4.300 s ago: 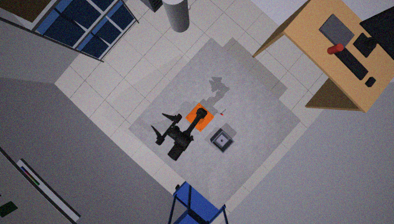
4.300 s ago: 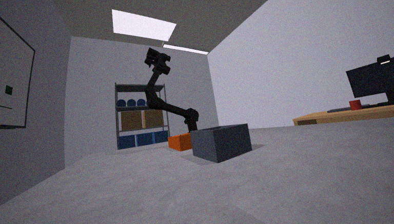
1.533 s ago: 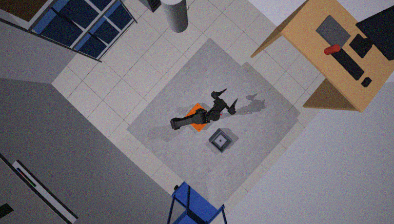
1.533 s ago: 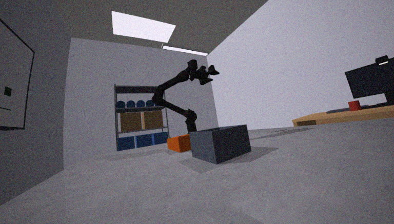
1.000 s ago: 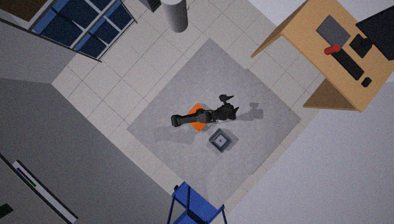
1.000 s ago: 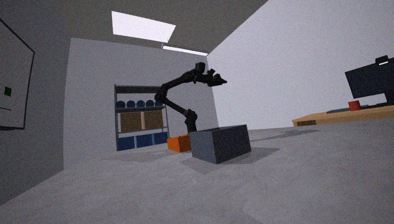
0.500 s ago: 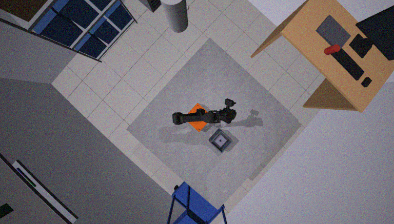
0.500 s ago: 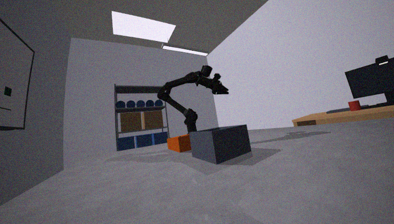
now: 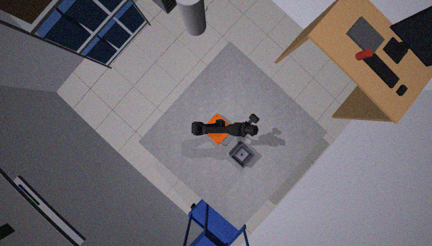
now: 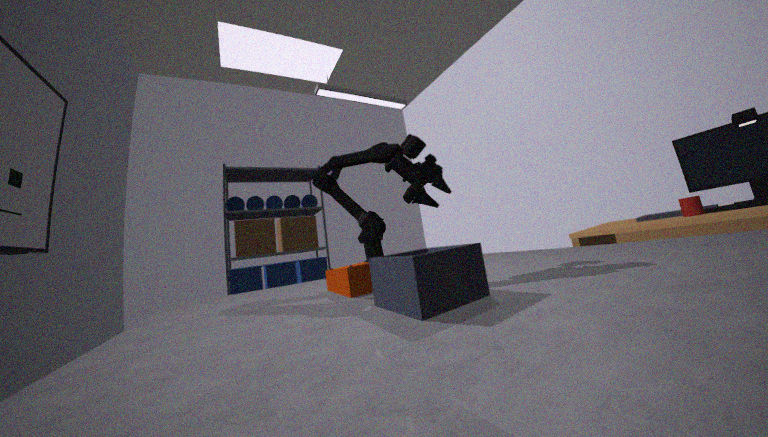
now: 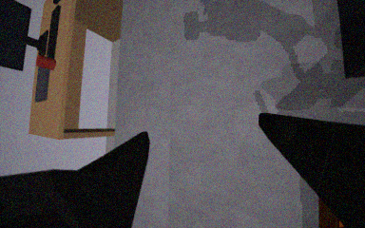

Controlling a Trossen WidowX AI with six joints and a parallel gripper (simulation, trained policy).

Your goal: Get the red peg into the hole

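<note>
The red peg is 60 mm to the right of my gripper tip and 190 mm below it. Round my gripper tip: dark grey box (210 mm ahead, 220 mm to the right, 200 mm below).
</note>
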